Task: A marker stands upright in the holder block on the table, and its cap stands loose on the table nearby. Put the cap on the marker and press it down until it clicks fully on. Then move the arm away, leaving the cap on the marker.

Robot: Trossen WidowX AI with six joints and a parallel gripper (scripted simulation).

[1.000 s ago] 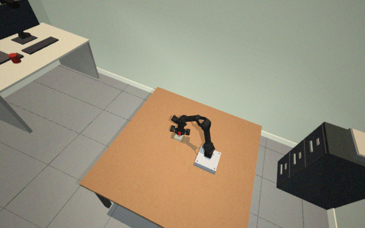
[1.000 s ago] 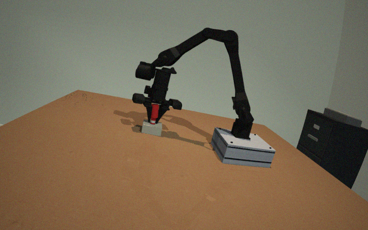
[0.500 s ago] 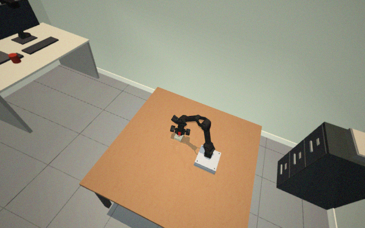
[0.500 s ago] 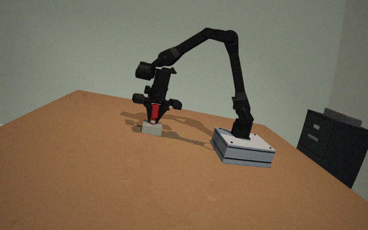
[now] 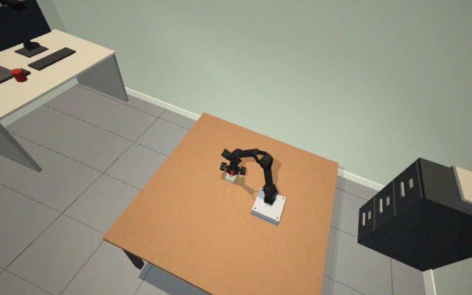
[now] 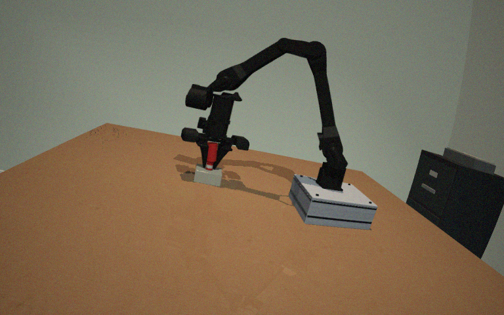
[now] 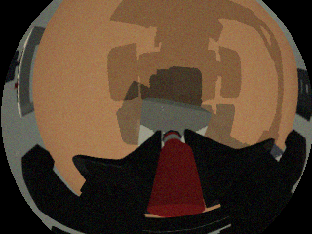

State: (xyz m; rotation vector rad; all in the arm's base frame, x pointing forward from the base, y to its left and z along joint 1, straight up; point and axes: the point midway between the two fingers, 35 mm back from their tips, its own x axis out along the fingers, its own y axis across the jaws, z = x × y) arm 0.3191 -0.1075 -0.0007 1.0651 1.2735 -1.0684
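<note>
My gripper tip is 10 mm to the right of the red cap and 50 mm below it. Round my gripper tip: holder block: 10 mm to the left, 20 mm below.
</note>
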